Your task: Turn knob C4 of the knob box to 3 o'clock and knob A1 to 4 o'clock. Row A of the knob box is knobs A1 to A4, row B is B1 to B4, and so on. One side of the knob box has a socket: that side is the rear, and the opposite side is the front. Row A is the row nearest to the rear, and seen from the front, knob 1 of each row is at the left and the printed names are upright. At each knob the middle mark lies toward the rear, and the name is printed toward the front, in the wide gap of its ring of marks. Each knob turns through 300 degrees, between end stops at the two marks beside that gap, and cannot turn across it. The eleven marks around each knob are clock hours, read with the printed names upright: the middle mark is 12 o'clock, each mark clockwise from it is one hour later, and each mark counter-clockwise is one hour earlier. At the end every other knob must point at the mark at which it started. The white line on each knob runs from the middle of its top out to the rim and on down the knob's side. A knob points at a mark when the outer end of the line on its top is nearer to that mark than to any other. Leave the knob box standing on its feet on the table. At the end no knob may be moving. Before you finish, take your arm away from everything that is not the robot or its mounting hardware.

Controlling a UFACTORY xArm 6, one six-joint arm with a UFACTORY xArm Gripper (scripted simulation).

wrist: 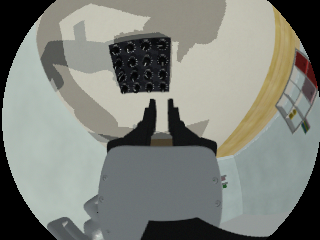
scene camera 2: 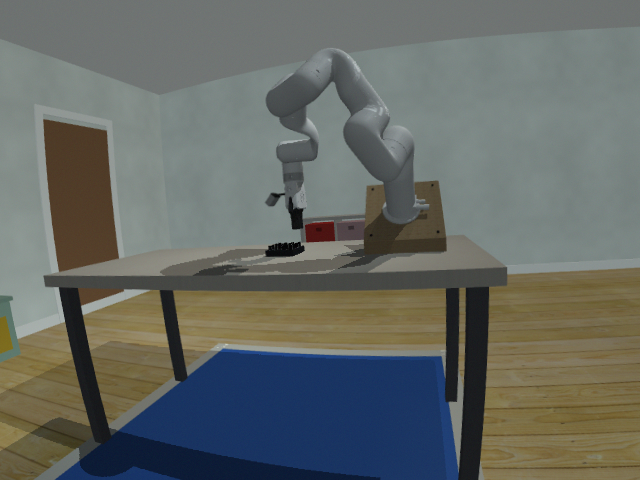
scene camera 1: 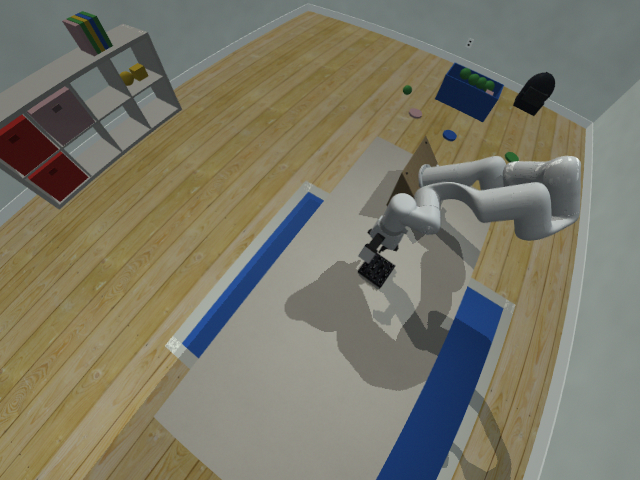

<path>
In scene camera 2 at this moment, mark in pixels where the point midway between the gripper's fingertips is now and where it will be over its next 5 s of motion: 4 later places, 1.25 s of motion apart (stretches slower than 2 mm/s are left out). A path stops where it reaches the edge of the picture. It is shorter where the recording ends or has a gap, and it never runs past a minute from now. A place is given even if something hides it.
My gripper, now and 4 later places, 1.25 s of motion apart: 297, 229; 298, 237; 299, 242; 298, 236; 298, 231
</path>
